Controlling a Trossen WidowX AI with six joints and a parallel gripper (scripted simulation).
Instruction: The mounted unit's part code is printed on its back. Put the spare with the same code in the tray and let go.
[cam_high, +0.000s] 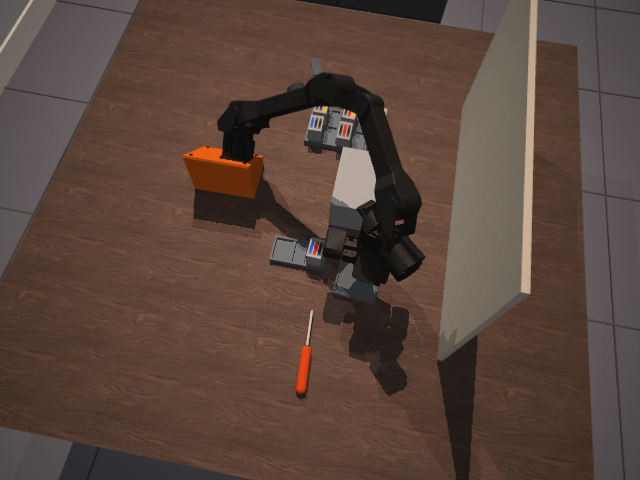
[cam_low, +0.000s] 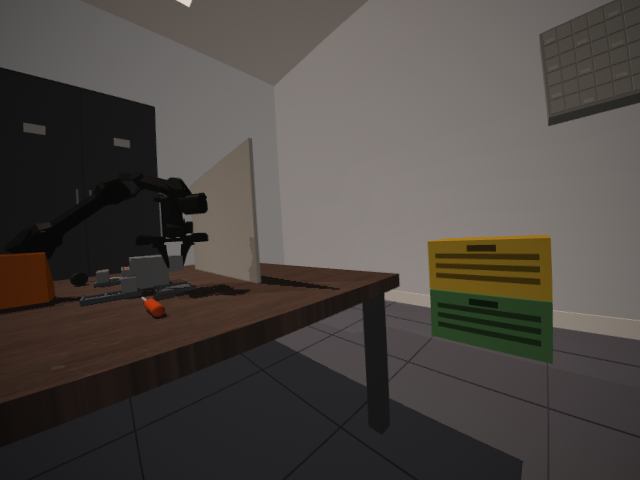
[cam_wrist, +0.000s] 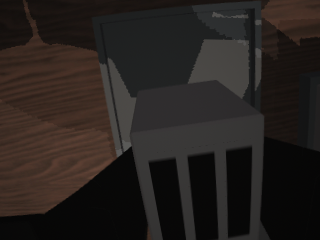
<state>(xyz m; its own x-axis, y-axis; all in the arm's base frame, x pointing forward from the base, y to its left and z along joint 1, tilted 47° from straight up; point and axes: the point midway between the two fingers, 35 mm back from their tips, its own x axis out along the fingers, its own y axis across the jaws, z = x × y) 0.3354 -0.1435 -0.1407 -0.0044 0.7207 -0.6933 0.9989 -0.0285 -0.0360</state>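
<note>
The grey tray is 60 mm below my gripper tip, 10 mm to the left of it and 10 mm behind it. The rest, counted from my gripper tip: mounted unit 210 mm to the left, 50 mm behind, 20 mm below; then beige panel 200 mm ahead, 190 mm to the left, 160 mm above; then grey spare 20 mm above.
</note>
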